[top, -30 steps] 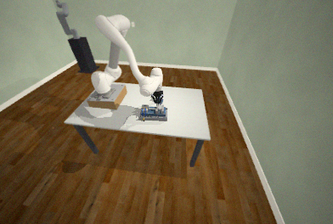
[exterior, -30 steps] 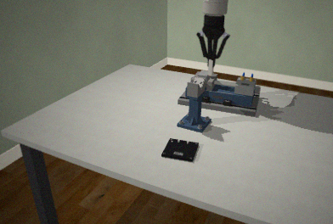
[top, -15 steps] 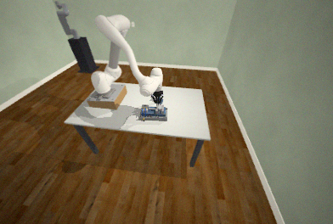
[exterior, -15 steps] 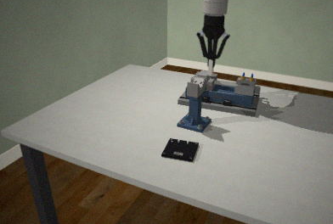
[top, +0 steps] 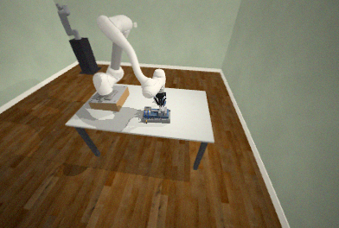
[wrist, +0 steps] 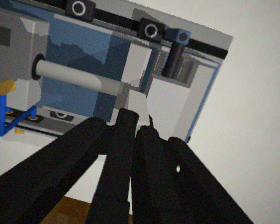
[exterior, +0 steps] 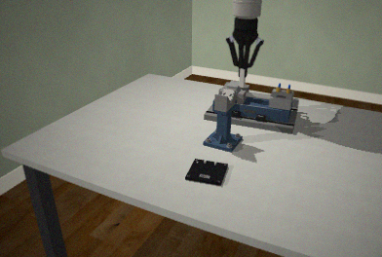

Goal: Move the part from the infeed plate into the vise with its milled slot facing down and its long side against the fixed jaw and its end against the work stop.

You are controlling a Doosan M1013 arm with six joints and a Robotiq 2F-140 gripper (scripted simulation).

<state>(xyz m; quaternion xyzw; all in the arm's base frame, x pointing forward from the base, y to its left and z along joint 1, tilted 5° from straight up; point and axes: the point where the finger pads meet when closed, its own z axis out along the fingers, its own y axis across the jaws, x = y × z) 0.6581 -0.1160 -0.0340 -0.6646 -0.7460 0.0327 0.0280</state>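
Right now my hand is 3 cm short of the part and 5 cm above it. The rest, counted from my hand: cylinder rod (6 cm behind, 6 cm below); fixed jaw (6 cm ahead, 1 cm to the left, 6 cm below); work stop (2 cm ahead, 5 cm to the left, 5 cm below).
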